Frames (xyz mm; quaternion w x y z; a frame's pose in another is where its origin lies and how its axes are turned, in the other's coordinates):
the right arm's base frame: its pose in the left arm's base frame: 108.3 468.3 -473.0 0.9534 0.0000 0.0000 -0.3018
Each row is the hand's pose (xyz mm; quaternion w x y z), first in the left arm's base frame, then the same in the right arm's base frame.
Working: the left arm's base frame: its pose in the right arm's base frame: 180.9 -445.3 473.0 0.9534 0.0000 0.0000 0.3018

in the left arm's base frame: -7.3 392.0 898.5 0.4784 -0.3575 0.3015 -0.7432
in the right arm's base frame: -50.6 -128.9 1371.5 0.6804 -0.4318 0.1796 -0.5642
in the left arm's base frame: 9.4 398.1 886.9 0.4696 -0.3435 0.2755 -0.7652
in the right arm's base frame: -40.5 -114.3 1359.9 0.6787 -0.4106 0.1590 -0.5878
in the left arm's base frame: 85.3 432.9 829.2 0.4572 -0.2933 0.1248 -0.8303
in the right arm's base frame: 1.6 -42.2 1302.2 0.6864 -0.3173 0.0305 -0.6536
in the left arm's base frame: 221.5 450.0 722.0 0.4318 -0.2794 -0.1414 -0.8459
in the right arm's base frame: 103.1 50.2 1195.0 0.6669 -0.2237 -0.2191 -0.6761
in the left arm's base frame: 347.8 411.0 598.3 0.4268 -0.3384 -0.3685 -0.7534
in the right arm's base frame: 228.8 91.0 1071.3 0.6342 -0.2114 -0.4534 -0.5894
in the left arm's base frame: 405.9 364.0 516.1 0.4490 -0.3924 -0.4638 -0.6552
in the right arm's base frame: 303.4 86.0 989.1 0.6258 -0.2341 -0.5606 -0.4892
